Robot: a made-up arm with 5 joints.
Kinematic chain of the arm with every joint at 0, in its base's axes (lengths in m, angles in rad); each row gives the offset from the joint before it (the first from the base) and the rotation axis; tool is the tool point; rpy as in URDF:
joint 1: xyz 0 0 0.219 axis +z
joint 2: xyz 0 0 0 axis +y
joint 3: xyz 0.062 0 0.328 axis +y
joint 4: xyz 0.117 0 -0.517 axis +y
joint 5: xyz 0.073 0 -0.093 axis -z
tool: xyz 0 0 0 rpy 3.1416 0 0
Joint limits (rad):
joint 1: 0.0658..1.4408
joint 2: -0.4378..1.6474
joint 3: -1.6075..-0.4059
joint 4: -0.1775..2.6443
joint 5: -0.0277..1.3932
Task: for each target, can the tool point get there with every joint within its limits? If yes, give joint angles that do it. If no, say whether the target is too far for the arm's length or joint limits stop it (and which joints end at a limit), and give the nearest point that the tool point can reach.
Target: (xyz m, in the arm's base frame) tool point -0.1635 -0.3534 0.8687
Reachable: no: joint limits stop it (at a limit: joint 1, joint 2, joint 3, joint 4) | nearest point 0.3307 0.0218 0.7647 | short by 0.629 m
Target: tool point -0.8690 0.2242 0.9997
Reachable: no: too far | nearest point 0.0458 0.3502 0.9971 | short by 0.923 m
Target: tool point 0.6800 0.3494 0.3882
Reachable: yes | joints 0.4747 0.2199 -1.3816 0.5929 0.7085
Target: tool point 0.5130 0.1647 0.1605
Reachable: yes | joints 0.3106 0.2840 -1.1133 2.1595 0.7648
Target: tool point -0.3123 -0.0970 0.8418
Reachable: no: joint limits stop it (at a limit: joint 1, joint 2, joint 3, joint 4) | nearest point 0.0430 0.3286 0.7647 | short by 0.560 m
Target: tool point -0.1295 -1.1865 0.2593
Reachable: no: too far | nearest point -0.0311 -0.2376 -0.1038 | short by 1.021 m
